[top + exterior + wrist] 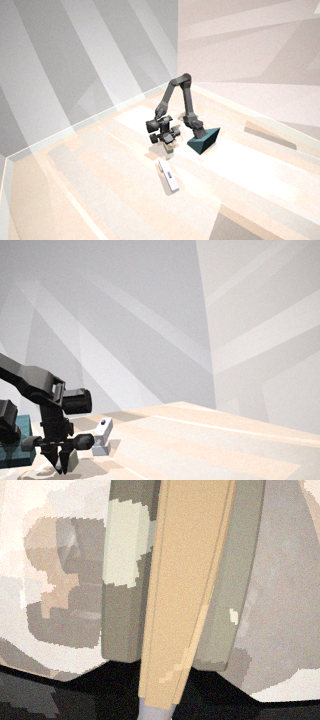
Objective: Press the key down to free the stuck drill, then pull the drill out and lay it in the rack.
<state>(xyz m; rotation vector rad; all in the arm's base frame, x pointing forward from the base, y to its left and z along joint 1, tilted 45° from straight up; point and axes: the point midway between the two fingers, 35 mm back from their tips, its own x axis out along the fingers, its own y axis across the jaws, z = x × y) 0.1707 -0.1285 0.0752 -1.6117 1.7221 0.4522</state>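
My gripper tip is 5 cm to the right of the v-shaped rack, 2 cm below it and 1 cm short of it. Round my gripper tip: bluish key 22 cm to the left, 13 cm ahead, 5 cm above; then drill 5 cm above, 3 cm to the left, 1 cm ahead; then housing block 19 cm to the left, 13 cm ahead, 5 cm above.
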